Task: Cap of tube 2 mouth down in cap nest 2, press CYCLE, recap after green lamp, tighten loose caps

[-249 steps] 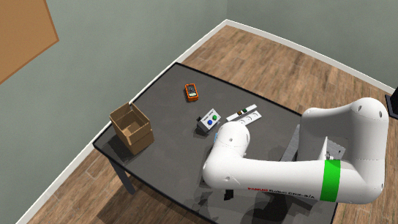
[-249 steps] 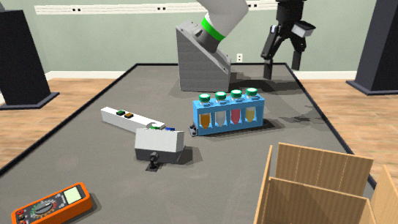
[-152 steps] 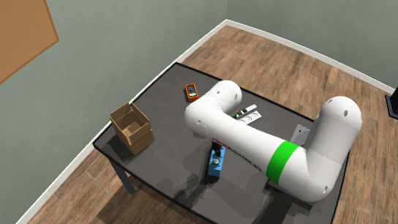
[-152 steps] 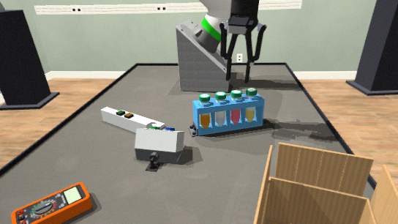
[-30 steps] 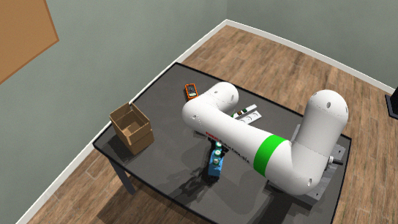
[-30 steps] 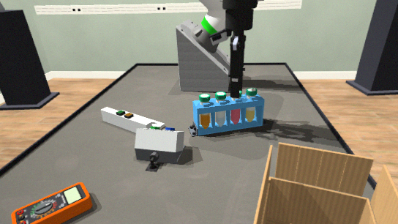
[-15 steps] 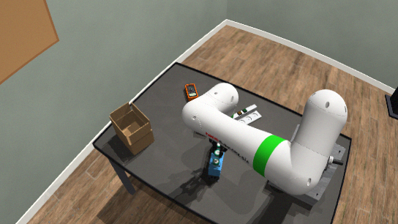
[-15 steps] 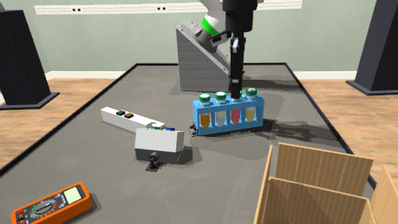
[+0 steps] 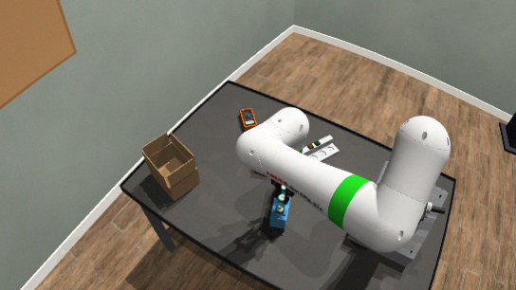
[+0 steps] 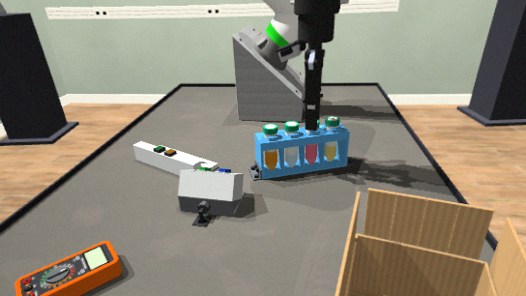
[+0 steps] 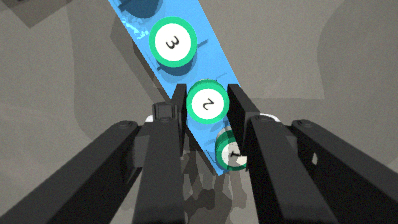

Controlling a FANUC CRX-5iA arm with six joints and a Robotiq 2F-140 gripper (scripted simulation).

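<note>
Right now the cap 2 is 30 mm below my hand. Also, from my hand: cap 1: 10 mm behind, 50 mm to the left, 30 mm below; cap 4: 20 mm ahead, 100 mm to the right, 30 mm below; cap 3: 10 mm ahead, 50 mm to the right, 30 mm below.
</note>
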